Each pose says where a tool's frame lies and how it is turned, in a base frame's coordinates. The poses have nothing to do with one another.
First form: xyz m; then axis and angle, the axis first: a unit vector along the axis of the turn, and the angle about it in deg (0 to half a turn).
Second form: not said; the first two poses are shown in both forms.
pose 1, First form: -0.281 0.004 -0.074 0.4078 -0.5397 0.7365 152.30
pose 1, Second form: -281 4 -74 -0.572 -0.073 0.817 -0.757 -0.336 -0.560
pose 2, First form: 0.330 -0.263 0.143 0.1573 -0.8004 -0.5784 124.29
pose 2, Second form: 330 -263 143 -0.525 -0.675 0.519 0.281 0.438 0.854
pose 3, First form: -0.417 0.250 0.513 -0.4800 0.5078 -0.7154 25.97
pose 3, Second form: -417 250 513 0.922 -0.338 -0.188 0.289 0.925 -0.247
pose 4, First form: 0.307 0.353 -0.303 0.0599 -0.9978 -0.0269 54.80
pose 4, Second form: 307 353 -303 0.578 -0.047 0.815 -0.003 0.998 0.060
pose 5, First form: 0.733 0.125 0.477 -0.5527 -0.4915 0.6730 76.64
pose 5, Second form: 733 125 477 0.466 0.864 0.192 -0.446 0.417 -0.792
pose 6, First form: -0.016 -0.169 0.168 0.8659 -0.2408 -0.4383 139.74
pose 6, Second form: -16 -169 168 0.559 -0.651 -0.514 -0.084 -0.661 0.746
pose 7, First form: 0.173 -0.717 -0.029 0.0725 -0.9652 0.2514 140.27
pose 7, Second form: 173 -717 -29 -0.760 0.037 0.649 -0.284 0.879 -0.383
